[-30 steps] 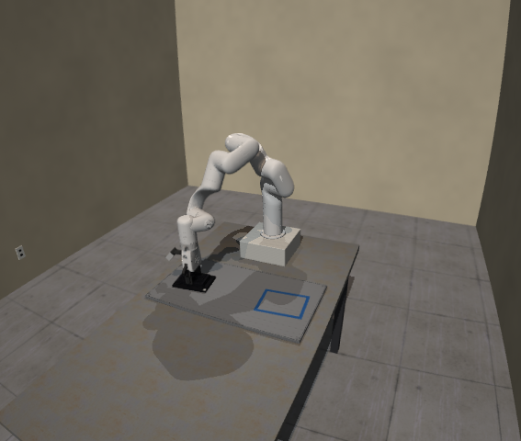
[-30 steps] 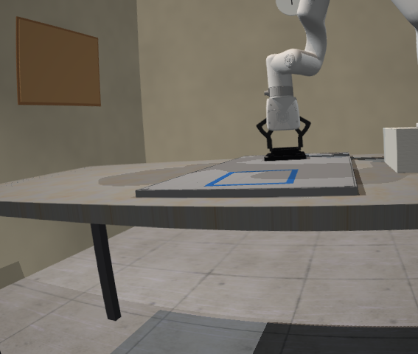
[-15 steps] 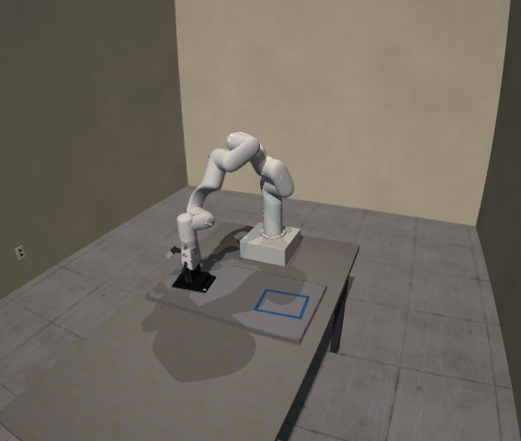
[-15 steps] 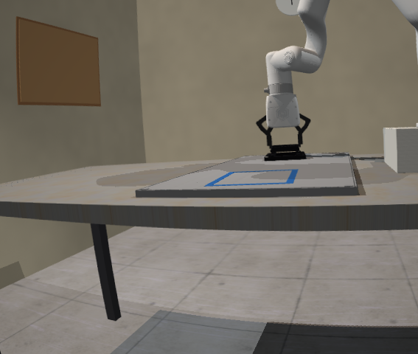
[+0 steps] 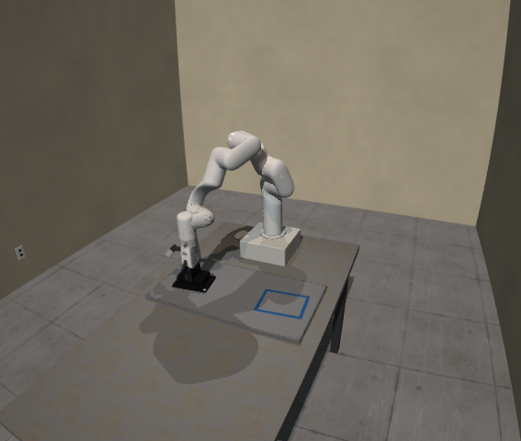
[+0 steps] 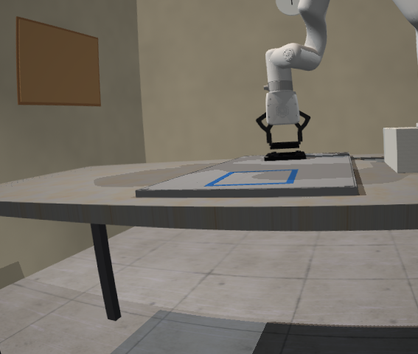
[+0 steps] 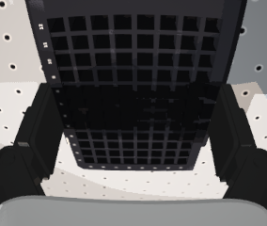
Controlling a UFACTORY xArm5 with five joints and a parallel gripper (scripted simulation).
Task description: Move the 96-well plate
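My gripper is now 4 cm above the black plate nest N1. Round my hand: black 96-well plate: 1 cm below.
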